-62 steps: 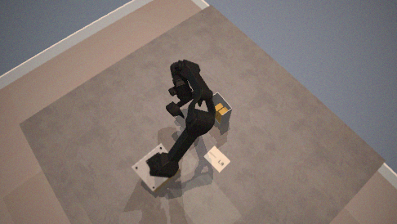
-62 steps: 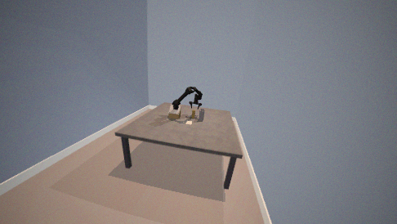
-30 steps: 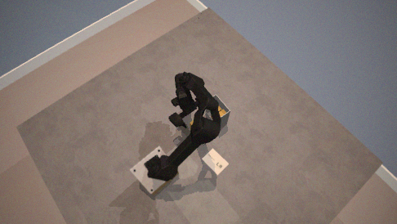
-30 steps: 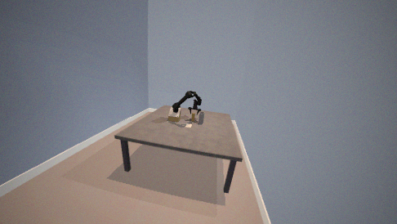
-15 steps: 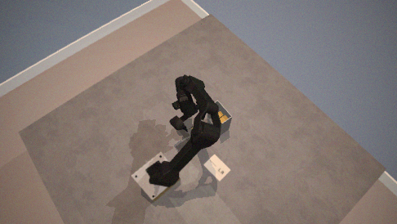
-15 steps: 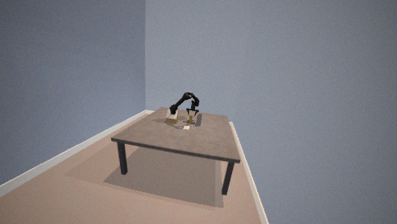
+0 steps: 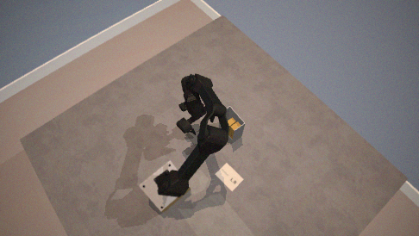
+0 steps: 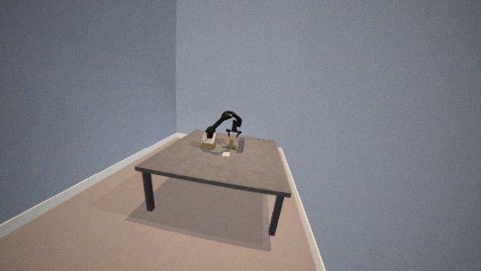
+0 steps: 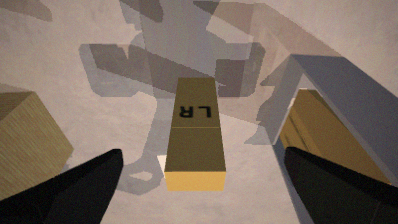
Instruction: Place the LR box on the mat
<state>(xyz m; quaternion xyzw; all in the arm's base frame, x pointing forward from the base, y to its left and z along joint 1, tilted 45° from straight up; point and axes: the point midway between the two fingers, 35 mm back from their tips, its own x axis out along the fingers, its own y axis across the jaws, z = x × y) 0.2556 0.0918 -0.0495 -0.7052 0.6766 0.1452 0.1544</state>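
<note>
The grey mat is 120 mm below my gripper tip, 20 mm to the left of it and 10 mm behind it.
</note>
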